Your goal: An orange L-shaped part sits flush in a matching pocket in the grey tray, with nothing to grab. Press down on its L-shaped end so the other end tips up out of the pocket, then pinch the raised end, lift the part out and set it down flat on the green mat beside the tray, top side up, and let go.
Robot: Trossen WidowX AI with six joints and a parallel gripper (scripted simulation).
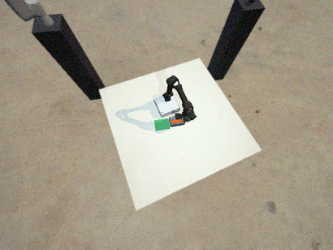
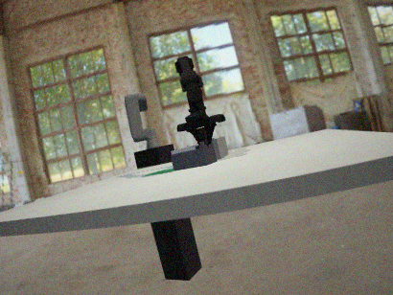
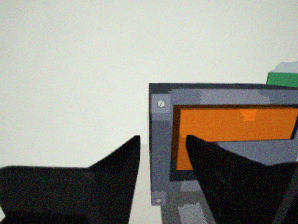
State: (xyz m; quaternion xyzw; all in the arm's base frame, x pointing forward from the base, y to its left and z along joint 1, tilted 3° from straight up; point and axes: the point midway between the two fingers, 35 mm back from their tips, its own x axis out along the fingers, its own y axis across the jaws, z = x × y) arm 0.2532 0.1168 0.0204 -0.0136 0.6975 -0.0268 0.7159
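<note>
Now: gripper tip 10 mm past the orange L-shaped part, 50 mm to the left of it and 20 mm above it. The rest, counted from my gripper tip: green mat 10 mm behind, 220 mm to the right, 90 mm below.
</note>
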